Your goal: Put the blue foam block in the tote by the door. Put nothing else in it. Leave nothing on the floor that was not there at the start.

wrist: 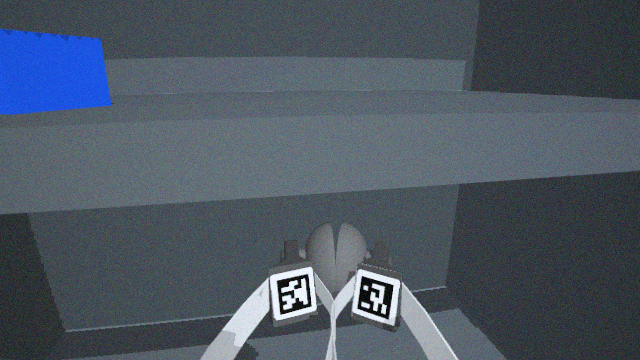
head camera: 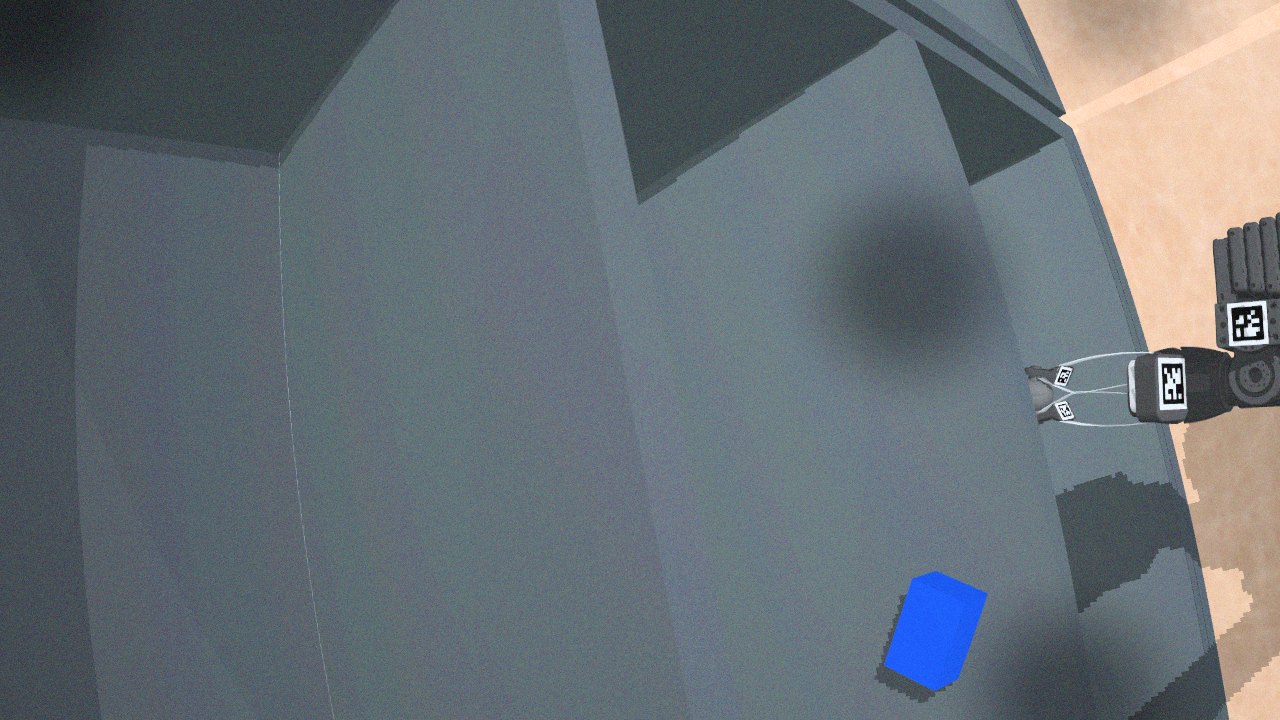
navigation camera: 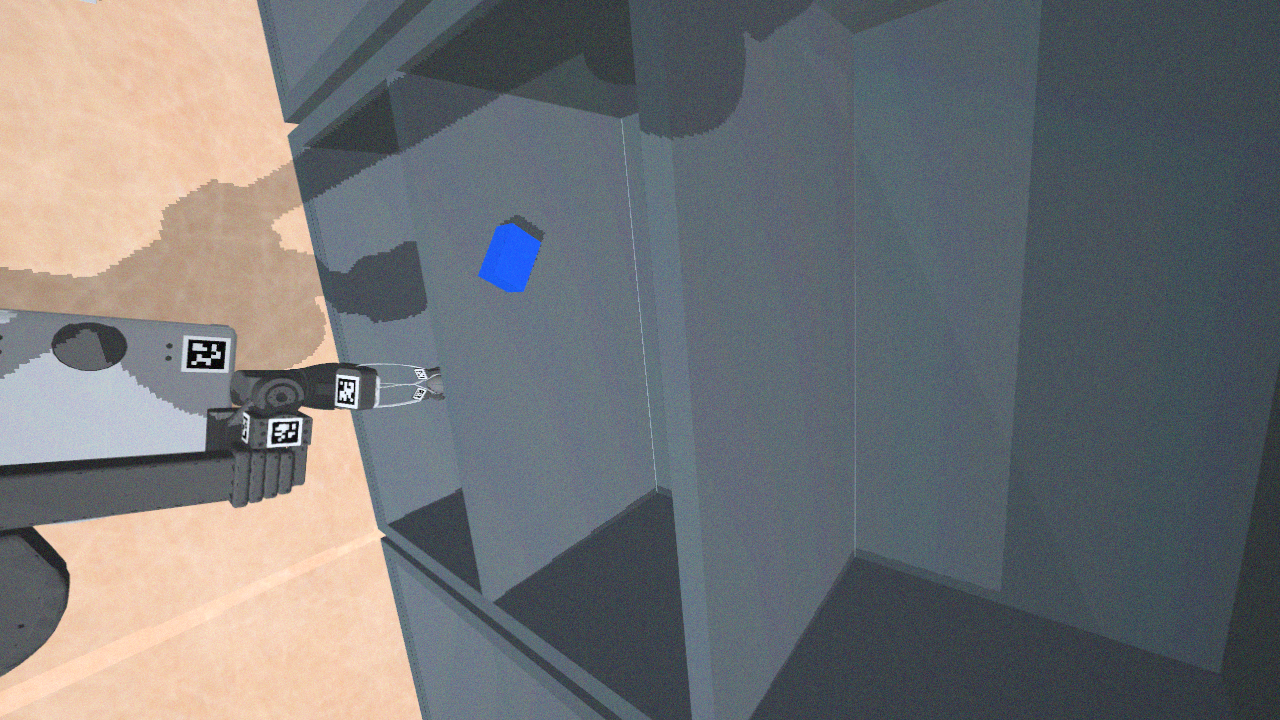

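Where they show: gripper, fingertip midpoint: [wrist: 336,248]; robot's base, origin of the base link: [navigation camera: 91,343].
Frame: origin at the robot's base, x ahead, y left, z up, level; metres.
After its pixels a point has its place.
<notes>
The blue foam block [head camera: 935,631] @[x 0.193, y -0.435, z 0.578 m] [navigation camera: 510,257] @[x 0.195, y -0.433, z 0.579 m] [wrist: 50,75] @[x 0.156, y -0.428, z 0.554 m] lies on a board of a grey shelf unit [head camera: 778,402] @[x -0.018, y -0.659, z 0.534 m] [navigation camera: 684,313] @[x 0.097, y -0.347, z 0.991 m] [wrist: 250,160] @[x 0.016, y -0.369, z 0.517 m]. In the wrist view it is at the upper left, cut off by the frame edge. My gripper [head camera: 1040,394] @[x -0.017, y -0.413, z 0.455 m] [navigation camera: 438,383] @[x -0.017, y -0.413, z 0.455 m] [wrist: 336,248] @[x -0.017, y -0.413, z 0.455 m] is shut and empty, its two round fingertips pressed together. In the wrist view the fingertips show below the front edge of the block's board, in front of the lower compartment and to the right of the block. They are apart from the block. The tote does not show in these views.
Upright side panels bound the shelf compartments. Another shelf board [head camera: 617,268] @[x -0.076, y -0.395, z 0.983 m] lies farther from the gripper than the block's board in the head view. Tan floor [head camera: 1163,197] @[x -0.300, y -0.356, z 0.000 m] [navigation camera: 134,116] @[x 0.402, y -0.029, z 0.000 m] shows in front of the unit. My arm [navigation camera: 116,488] @[x -0.102, y -0.024, z 0.612 m] reaches across that floor.
</notes>
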